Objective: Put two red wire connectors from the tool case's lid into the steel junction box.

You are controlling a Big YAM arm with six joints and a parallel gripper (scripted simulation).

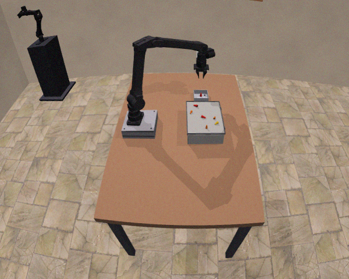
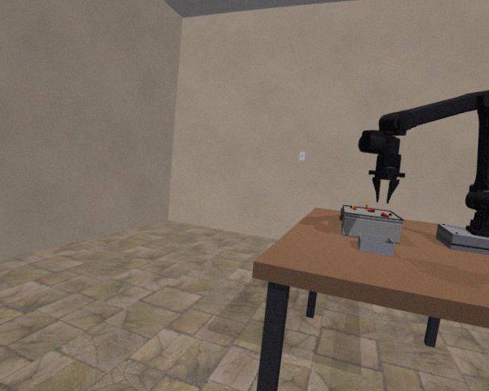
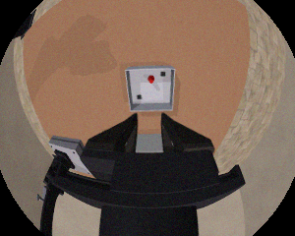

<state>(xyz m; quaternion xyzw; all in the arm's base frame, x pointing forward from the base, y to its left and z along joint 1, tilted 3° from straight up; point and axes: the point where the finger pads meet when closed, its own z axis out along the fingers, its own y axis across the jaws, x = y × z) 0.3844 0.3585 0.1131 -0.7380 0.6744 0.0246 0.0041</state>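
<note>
The grey tool case is 40 mm ahead of my hand, 320 mm to the right of it and 100 mm below it. Also, from my hand: yellow wire connector: 120 mm ahead, 380 mm to the right, 70 mm below.
</note>
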